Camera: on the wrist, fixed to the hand. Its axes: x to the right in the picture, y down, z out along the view.
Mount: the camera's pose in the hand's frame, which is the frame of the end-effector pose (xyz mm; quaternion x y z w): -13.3 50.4 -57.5 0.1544 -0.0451 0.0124 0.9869
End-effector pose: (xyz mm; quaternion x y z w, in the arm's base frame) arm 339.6 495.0 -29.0 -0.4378 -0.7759 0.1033 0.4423
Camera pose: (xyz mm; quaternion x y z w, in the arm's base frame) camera 416.9 501.7 -30.7 -0.3687 -0.7643 0.2470 0.4678
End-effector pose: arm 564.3 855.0 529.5 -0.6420 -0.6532 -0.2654 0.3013
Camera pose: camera 617.6 805.6 556.7 -0.6071 -0.6912 -0.1284 0.3703
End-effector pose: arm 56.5 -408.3 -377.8 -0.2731 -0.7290 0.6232 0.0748
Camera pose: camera 108.9 -361.2 -410.4 -0.2389 -0.6232 0.7408 0.0754
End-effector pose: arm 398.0 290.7 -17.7 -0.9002 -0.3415 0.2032 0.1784
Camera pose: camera 444.3 235.6 11.5 -0.8559 -0.3025 0.2961 0.2971
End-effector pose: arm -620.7 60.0 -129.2 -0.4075 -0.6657 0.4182 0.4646
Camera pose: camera -554.6 73.9 -167.5 -0.3198 -0.6083 0.5397 0.4862
